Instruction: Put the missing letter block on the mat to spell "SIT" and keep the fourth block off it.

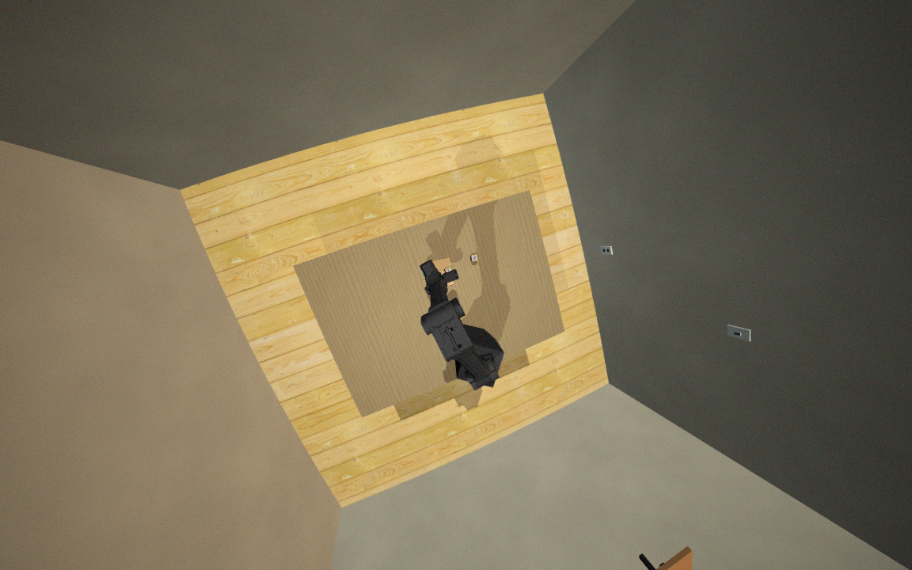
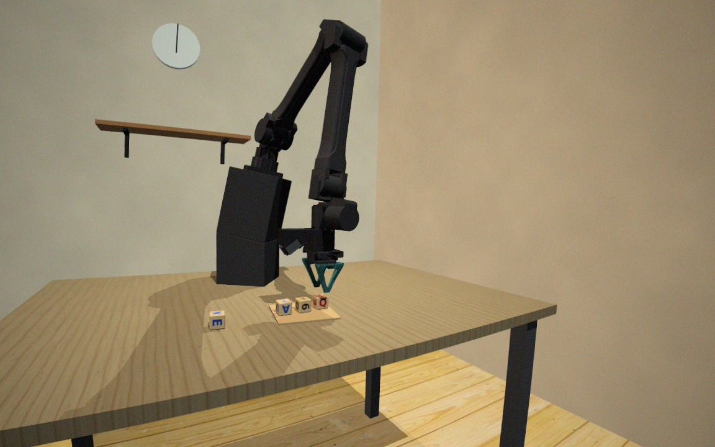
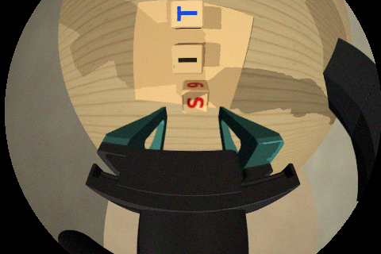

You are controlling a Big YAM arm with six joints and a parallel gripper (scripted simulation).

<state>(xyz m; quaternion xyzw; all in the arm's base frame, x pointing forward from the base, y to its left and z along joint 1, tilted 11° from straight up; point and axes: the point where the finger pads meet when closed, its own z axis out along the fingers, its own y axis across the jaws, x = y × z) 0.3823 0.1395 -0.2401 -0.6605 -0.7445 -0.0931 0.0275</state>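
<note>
My hand is 4 cm above the letter block. Round my hand: tan mat 6 cm below, 5 cm to the right, 1 cm ahead.
</note>
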